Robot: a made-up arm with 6 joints. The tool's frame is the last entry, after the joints.
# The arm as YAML. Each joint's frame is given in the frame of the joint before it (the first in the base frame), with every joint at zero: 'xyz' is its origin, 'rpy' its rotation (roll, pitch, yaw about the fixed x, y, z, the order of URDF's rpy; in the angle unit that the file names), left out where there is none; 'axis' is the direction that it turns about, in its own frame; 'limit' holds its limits. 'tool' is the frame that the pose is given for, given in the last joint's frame.
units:
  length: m
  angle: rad
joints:
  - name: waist
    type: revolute
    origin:
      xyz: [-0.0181, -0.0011, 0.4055]
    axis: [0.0, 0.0, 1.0]
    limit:
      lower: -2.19
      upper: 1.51
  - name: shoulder
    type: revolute
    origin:
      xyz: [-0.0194, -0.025, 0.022]
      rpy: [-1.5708, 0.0, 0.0]
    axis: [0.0, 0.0, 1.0]
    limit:
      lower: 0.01
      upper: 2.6
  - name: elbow
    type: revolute
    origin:
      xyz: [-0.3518, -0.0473, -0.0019]
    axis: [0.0, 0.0, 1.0]
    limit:
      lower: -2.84
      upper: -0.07
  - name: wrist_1
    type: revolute
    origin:
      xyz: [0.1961, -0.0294, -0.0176]
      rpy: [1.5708, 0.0, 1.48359]
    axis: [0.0, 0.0, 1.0]
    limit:
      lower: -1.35
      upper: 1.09
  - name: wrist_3
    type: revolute
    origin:
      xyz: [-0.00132, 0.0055, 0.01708]
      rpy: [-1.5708, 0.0, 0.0]
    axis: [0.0, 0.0, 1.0]
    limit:
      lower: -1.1
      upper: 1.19
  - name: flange
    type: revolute
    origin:
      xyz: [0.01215, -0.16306, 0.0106]
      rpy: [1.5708, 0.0, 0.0]
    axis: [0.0, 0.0, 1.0]
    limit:
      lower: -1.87
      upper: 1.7
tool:
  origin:
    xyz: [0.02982, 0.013, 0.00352]
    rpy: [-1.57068, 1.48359, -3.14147]
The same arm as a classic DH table. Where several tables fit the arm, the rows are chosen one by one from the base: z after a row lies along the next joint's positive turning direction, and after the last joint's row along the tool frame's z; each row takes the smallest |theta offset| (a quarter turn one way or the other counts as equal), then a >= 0, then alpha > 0; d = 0 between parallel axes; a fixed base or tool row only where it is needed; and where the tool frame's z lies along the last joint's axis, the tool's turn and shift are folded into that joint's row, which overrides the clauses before.
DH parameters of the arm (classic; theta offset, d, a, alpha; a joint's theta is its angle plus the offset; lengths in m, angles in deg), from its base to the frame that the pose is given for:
base (fixed): 3.48 0.0000 -0.0181 0.00
waist: -3.48 0.4275 -0.0194 -90.00
shoulder: 7.66 0.0000 -0.3550 0.00
elbow: 77.35 -0.0445 -0.0122 90.00
wrist_1: 0.00 0.2150 -0.0013 -90.00
wrist_3: 0.00 0.0161 0.0122 90.00
flange: 0.00 0.1666 0.0298 90.00
tool (fixed): -95.00 -0.0130 0.0000 0.00
Joint limits (deg, base to tool): -125.48..86.52 0.57..148.97 -162.72..-4.01 -77.35..62.45 -63.03..68.18 -107.14..97.40

